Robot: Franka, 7 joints.
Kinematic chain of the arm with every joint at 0, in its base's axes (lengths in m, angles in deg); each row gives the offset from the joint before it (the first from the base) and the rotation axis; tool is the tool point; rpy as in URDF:
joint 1: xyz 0 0 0.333 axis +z
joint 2: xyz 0 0 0 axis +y
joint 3: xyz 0 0 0.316 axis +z
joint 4: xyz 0.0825 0 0 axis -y
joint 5: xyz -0.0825 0 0.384 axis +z
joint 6: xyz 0 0 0 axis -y
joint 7: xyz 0.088 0 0 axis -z
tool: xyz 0 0 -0.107 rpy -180 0 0
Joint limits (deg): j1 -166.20..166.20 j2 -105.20..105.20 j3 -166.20..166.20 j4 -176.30..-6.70 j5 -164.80..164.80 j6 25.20..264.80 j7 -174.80..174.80
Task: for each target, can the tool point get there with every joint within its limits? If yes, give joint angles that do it. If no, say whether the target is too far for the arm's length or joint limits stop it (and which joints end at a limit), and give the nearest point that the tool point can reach.
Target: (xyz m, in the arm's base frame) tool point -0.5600 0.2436 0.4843
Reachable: yes | joints 19.44 -6.94 134.93 -109.14 20.21 131.69 -25.69
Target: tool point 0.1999 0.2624 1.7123
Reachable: no: too far | nearest point 0.1209 0.1587 1.1674 | short by 0.560 m
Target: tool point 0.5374 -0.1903 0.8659
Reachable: yes | joints -78.15 2.41 62.05 -73.18 -85.23 134.83 43.33
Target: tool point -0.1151 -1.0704 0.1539
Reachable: no: too far | nearest point -0.0905 -0.8414 0.1922 | short by 0.233 m
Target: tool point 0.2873 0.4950 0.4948
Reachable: yes | joints -45.23 -8.50 97.46 -108.36 -138.77 174.36 -34.49
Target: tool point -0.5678 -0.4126 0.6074
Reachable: yes | joints -87.93 63.71 -97.52 -81.21 43.53 137.96 1.90
